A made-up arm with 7 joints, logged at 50 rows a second.
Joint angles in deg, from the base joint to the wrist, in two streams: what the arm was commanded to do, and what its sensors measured. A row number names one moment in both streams.
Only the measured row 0 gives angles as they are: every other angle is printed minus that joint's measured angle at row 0.
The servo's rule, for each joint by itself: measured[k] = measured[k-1] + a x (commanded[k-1-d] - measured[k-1]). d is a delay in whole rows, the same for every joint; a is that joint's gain. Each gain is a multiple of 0.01, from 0.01 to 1. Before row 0 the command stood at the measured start. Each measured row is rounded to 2 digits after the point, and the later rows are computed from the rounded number. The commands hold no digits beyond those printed.
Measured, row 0:
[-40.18, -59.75, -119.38, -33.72, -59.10, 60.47, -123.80]
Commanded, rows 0 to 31:
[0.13, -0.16, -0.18, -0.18, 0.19, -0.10, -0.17]
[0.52, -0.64, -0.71, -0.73, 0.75, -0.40, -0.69]
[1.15, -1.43, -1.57, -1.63, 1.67, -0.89, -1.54]
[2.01, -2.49, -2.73, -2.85, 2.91, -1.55, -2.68]
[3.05, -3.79, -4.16, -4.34, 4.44, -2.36, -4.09]
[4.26, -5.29, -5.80, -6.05, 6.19, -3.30, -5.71]
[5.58, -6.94, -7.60, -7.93, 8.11, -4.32, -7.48]
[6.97, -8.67, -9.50, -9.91, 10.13, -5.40, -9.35]
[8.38, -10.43, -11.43, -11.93, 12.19, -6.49, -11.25]
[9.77, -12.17, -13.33, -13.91, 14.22, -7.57, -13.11]
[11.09, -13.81, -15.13, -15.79, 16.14, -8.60, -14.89]
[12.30, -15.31, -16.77, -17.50, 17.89, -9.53, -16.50]
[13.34, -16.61, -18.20, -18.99, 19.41, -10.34, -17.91]
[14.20, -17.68, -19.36, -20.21, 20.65, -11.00, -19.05]
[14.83, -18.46, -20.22, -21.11, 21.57, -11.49, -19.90]
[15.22, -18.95, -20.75, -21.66, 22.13, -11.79, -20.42]
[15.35, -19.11, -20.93, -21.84, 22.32, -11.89, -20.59]
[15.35, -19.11, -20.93, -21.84, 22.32, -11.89, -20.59]
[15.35, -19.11, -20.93, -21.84, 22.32, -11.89, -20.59]
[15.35, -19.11, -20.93, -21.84, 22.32, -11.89, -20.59]
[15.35, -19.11, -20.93, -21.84, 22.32, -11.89, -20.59]
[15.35, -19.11, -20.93, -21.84, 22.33, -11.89, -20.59]
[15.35, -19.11, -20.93, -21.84, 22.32, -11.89, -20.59]
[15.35, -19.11, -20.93, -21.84, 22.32, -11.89, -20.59]
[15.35, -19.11, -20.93, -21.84, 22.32, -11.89, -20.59]
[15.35, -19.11, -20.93, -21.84, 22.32, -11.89, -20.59]
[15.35, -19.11, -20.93, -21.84, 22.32, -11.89, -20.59]
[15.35, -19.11, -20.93, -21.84, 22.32, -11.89, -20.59]
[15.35, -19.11, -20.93, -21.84, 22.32, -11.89, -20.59]
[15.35, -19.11, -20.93, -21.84, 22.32, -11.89, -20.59]
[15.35, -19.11, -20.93, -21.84, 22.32, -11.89, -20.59]
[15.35, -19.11, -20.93, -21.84, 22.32, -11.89, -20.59]
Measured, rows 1 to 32:
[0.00, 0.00, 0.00, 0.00, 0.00, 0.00, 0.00]
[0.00, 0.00, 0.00, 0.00, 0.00, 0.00, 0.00]
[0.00, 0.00, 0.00, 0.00, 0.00, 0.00, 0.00]
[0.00, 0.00, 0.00, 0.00, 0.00, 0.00, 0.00]
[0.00, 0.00, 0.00, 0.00, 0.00, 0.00, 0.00]
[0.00, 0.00, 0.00, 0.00, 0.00, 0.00, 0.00]
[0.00, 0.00, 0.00, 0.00, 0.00, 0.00, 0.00]
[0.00, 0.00, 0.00, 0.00, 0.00, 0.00, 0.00]
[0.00, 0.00, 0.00, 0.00, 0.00, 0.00, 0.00]
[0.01, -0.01, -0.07, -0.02, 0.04, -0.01, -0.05]
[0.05, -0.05, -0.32, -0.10, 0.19, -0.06, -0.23]
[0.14, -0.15, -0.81, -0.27, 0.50, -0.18, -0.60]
[0.29, -0.31, -1.56, -0.55, 1.01, -0.37, -1.18]
[0.51, -0.55, -2.57, -0.97, 1.73, -0.65, -1.99]
[0.81, -0.88, -3.83, -1.53, 2.67, -1.02, -3.03]
[1.19, -1.30, -5.30, -2.23, 3.81, -1.48, -4.28]
[1.65, -1.82, -6.94, -3.07, 5.14, -2.03, -5.70]
[2.19, -2.42, -8.69, -4.04, 6.62, -2.65, -7.25]
[2.80, -3.10, -10.50, -5.13, 8.22, -3.34, -8.89]
[3.46, -3.85, -12.31, -6.30, 9.88, -4.08, -10.57]
[4.17, -4.65, -14.05, -7.53, 11.56, -4.84, -12.23]
[4.90, -5.49, -15.67, -8.79, 13.21, -5.61, -13.82]
[5.64, -6.34, -17.11, -10.05, 14.77, -6.36, -15.28]
[6.38, -7.19, -18.32, -11.27, 16.20, -7.08, -16.57]
[7.09, -8.01, -19.27, -12.41, 17.45, -7.74, -17.65]
[7.75, -8.79, -19.92, -13.45, 18.47, -8.32, -18.47]
[8.36, -9.51, -20.31, -14.37, 19.28, -8.82, -19.06]
[8.92, -10.18, -20.55, -15.19, 19.92, -9.25, -19.49]
[9.43, -10.81, -20.70, -15.92, 20.42, -9.62, -19.80]
[9.90, -11.39, -20.79, -16.57, 20.82, -9.94, -20.02]
[10.34, -11.93, -20.84, -17.15, 21.14, -10.21, -20.18]
[10.74, -12.43, -20.88, -17.67, 21.39, -10.45, -20.29]
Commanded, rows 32 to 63:
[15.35, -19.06, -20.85, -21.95, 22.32, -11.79, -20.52]
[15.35, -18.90, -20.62, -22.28, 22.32, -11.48, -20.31]
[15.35, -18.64, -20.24, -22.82, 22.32, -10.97, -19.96]
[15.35, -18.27, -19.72, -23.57, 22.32, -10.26, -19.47]
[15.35, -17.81, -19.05, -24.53, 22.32, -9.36, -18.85]
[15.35, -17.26, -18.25, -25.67, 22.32, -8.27, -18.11]
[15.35, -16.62, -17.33, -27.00, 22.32, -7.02, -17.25]
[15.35, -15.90, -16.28, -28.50, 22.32, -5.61, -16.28]
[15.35, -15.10, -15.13, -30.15, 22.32, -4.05, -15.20]
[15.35, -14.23, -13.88, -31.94, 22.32, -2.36, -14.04]
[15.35, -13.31, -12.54, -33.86, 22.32, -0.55, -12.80]
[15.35, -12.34, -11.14, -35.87, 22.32, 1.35, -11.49]
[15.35, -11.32, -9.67, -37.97, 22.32, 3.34, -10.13]
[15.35, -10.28, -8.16, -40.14, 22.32, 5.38, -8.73]
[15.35, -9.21, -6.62, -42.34, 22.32, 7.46, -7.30]
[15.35, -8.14, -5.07, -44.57, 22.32, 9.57, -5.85]
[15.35, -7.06, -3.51, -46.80, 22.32, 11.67, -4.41]
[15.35, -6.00, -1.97, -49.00, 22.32, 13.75, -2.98]
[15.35, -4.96, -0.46, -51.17, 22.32, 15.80, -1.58]
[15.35, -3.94, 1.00, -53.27, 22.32, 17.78, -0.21]
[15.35, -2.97, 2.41, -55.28, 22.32, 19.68, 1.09]
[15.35, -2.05, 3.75, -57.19, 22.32, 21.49, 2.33]
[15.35, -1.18, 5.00, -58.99, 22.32, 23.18, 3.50]
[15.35, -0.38, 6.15, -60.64, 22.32, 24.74, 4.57]
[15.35, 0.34, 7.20, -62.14, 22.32, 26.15, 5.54]
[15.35, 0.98, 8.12, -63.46, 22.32, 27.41, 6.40]
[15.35, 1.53, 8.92, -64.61, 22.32, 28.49, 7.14]
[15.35, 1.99, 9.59, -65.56, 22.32, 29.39, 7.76]
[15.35, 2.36, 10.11, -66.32, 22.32, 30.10, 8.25]
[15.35, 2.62, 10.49, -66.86, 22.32, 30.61, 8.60]
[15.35, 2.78, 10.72, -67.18, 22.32, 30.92, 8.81]
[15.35, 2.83, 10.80, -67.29, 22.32, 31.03, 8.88]
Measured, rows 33 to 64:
[11.11, -12.90, -20.90, -18.13, 21.59, -10.65, -20.37]
[11.45, -13.33, -20.91, -18.54, 21.74, -10.82, -20.43]
[11.76, -13.73, -20.92, -18.90, 21.86, -10.97, -20.47]
[12.05, -14.11, -20.92, -19.22, 21.96, -11.10, -20.50]
[12.31, -14.46, -20.92, -19.51, 22.04, -11.21, -20.53]
[12.55, -14.79, -20.92, -19.77, 22.10, -11.31, -20.55]
[12.77, -15.09, -20.92, -20.00, 22.15, -11.39, -20.56]
[12.98, -15.37, -20.92, -20.20, 22.19, -11.46, -20.57]
[13.17, -15.63, -20.92, -20.38, 22.22, -11.52, -20.58]
[13.34, -15.87, -20.89, -20.55, 22.24, -11.56, -20.56]
[13.50, -16.08, -20.78, -20.74, 22.26, -11.55, -20.49]
[13.65, -16.26, -20.57, -20.97, 22.27, -11.47, -20.34]
[13.79, -16.40, -20.24, -21.26, 22.28, -11.30, -20.10]
[13.91, -16.50, -19.78, -21.62, 22.29, -11.03, -19.75]
[14.03, -16.55, -19.18, -22.07, 22.30, -10.64, -19.29]
[14.14, -16.55, -18.46, -22.61, 22.30, -10.13, -18.72]
[14.24, -16.50, -17.61, -23.26, 22.30, -9.50, -18.04]
[14.33, -16.40, -16.64, -24.02, 22.30, -8.74, -17.24]
[14.41, -16.25, -15.56, -24.89, 22.30, -7.85, -16.34]
[14.49, -16.04, -14.38, -25.88, 22.30, -6.83, -15.35]
[14.56, -15.78, -13.12, -26.98, 22.30, -5.68, -14.27]
[14.62, -15.47, -11.77, -28.19, 22.30, -4.42, -13.11]
[14.68, -15.11, -10.36, -29.50, 22.30, -3.05, -11.88]
[14.73, -14.70, -8.90, -30.91, 22.30, -1.58, -10.60]
[14.78, -14.24, -7.41, -32.41, 22.30, -0.02, -9.27]
[14.83, -13.74, -5.89, -33.99, 22.30, 1.62, -7.91]
[14.87, -13.20, -4.36, -35.64, 22.30, 3.32, -6.53]
[14.91, -12.62, -2.84, -37.35, 22.30, 5.07, -5.14]
[14.95, -12.01, -1.34, -39.10, 22.30, 6.85, -3.76]
[14.98, -11.38, 0.12, -40.88, 22.30, 8.65, -2.40]
[15.01, -10.73, 1.54, -42.67, 22.30, 10.45, -1.08]
[15.04, -10.06, 2.89, -44.47, 22.30, 12.23, 0.20]

